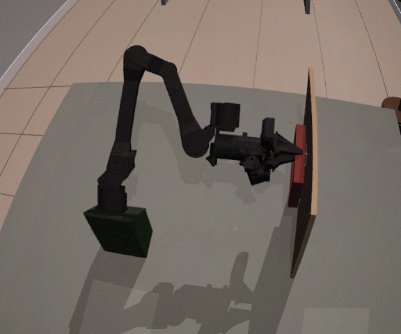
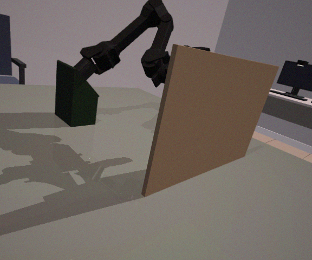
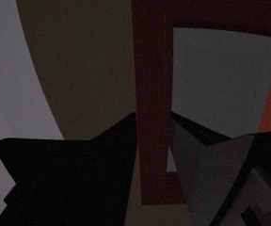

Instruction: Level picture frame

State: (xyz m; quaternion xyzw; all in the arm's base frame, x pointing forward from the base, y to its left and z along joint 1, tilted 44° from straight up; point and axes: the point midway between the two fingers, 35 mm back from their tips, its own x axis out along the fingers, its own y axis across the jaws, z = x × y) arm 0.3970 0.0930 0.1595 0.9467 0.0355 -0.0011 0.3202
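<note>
Now: gripper tip 5 cm above the red picture frame and 1 cm to the right of it. Also, from my gripper tip: tan wall board 7 cm below, 1 cm to the left, 1 cm ahead.
</note>
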